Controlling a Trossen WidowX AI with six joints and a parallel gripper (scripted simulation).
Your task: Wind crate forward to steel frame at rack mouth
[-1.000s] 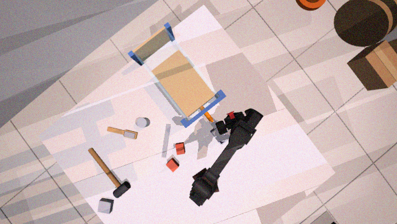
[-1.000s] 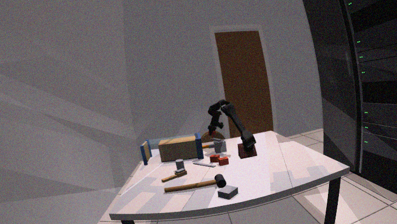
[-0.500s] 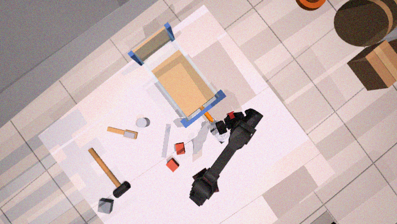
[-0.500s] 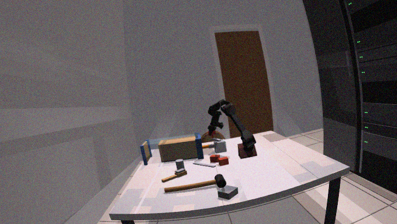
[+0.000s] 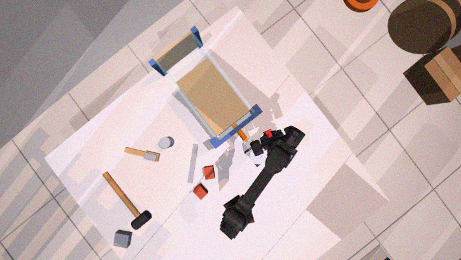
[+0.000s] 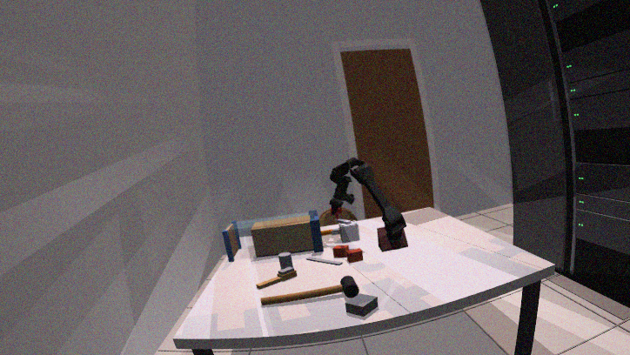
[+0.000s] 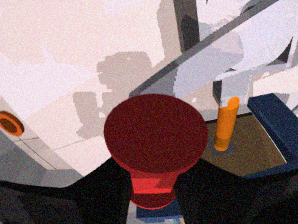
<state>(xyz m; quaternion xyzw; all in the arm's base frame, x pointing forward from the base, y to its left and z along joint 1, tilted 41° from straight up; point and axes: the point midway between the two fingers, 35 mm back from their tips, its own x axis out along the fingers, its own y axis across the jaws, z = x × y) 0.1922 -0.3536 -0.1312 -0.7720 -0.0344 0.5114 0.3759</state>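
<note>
Right now my gripper tip is 20 mm past the red knob and 10 mm to the right of it. From my gripper tip the other things lie so: grey winch: 70 mm behind, 90 mm to the left, 100 mm below; then blue steel frame: 100 mm ahead, 90 mm to the left, 20 mm below; then grey crank bar: 30 mm behind, 40 mm to the left, 30 mm below.
</note>
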